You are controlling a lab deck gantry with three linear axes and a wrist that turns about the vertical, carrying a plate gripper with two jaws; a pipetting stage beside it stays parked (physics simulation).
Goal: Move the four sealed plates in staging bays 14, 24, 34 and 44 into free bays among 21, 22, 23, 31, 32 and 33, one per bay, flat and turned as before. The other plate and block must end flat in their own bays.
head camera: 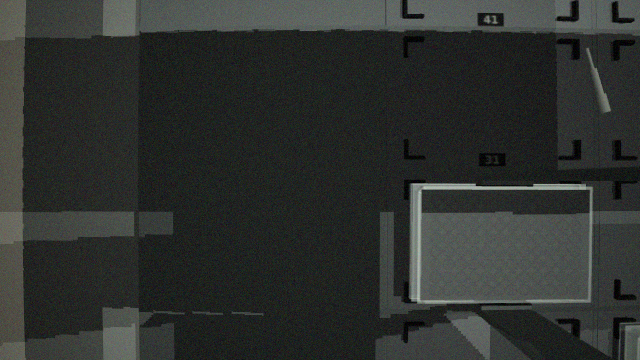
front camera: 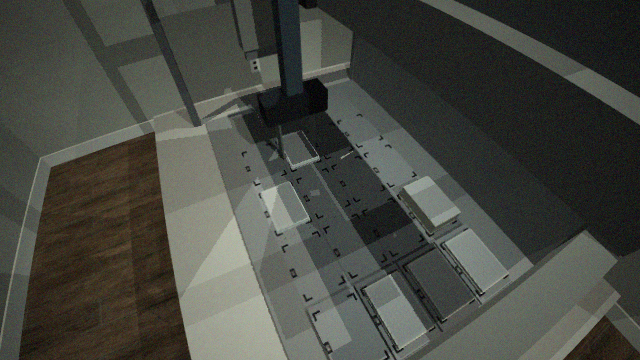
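Pixels of known places: gripper, between the fingertips: (head camera: 499, 242) (front camera: 297, 149); robot's base, origin of its link: (front camera: 242, 153).
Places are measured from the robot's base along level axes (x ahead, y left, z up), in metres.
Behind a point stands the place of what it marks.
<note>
A sealed plate (front camera: 303, 143) @(y 0.172, x 0.059, z 0.018 m) (head camera: 505, 270) @(y 0.132, x 0.064, z 0.018 m) lies level in or very slightly above bay 21 at the back, its long sides square to the corner marks. My gripper (front camera: 300, 150) @(y 0.150, x 0.064, z 0.010 m) (head camera: 506, 244) @(y 0.150, x 0.064, z 0.010 m) is down around it, the jaws at its long sides with no clear gap in the head view; the far jaw is hidden in the front view. Other sealed plates stand in bay 24 (front camera: 397, 311) @(y 0.143, x 0.562, z 0.029 m), bay 34 (front camera: 440, 285) @(y 0.251, x 0.563, z 0.029 m), in shadow, and bay 44 (front camera: 476, 261) @(y 0.358, x 0.562, z 0.029 m). Bay 14 (front camera: 345, 320) @(y 0.049, x 0.528, z 0.015 m) holds no plate. The other plate (front camera: 286, 206) @(y 0.046, x 0.237, z 0.014 m) (head camera: 631, 345) @(y 0.072, x 0.166, z 0.010 m) lies flat in bay 12; the tall block (front camera: 431, 202) @(y 0.357, x 0.399, z 0.042 m) stands in bay 43.
A thin pale pointed piece (front camera: 347, 154) @(y 0.273, x 0.144, z 0.005 m) (head camera: 598, 82) @(y 0.269, x 0.143, z 0.005 m) lies at the edge of bay 31 towards bay 32. A small pale patch (front camera: 314, 192) @(y 0.130, x 0.221, z 0.001 m) shows in bay 22 and a tiny pale spot (front camera: 394, 235) @(y 0.244, x 0.417, z 0.003 m) in bay 33. A raised pale ledge (front camera: 520, 295) @(y 0.098, x 0.611, z 0.400 m) borders the front row.
</note>
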